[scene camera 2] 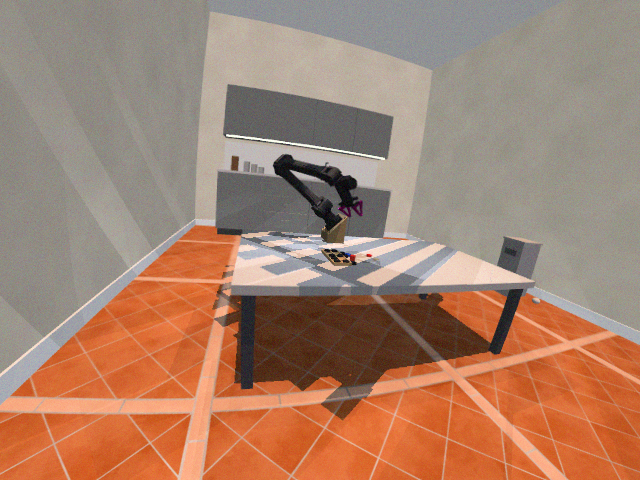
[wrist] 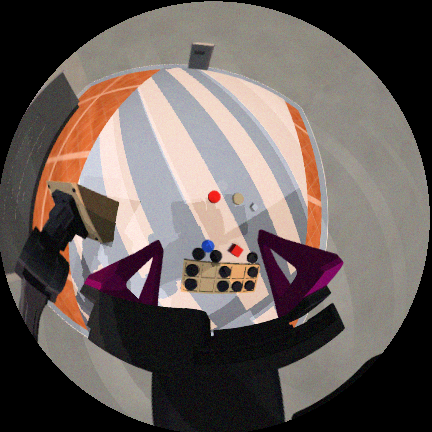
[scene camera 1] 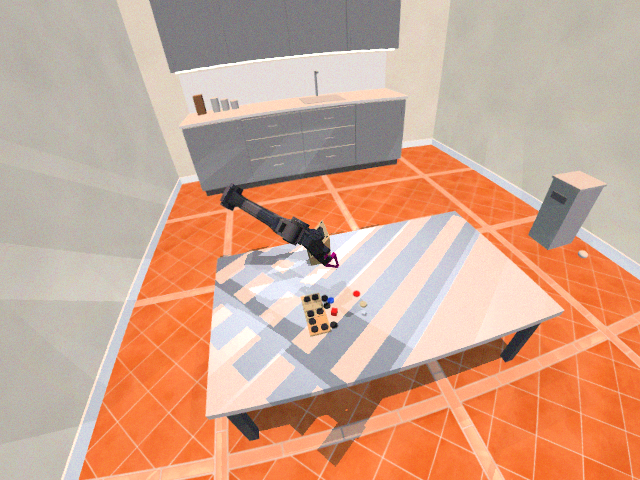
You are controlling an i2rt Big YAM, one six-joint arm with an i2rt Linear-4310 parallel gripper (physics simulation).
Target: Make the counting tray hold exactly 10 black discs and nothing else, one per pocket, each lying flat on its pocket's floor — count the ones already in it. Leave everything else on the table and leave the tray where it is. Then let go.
My gripper is open, holding nothing. Also in view: a tan counting tray.
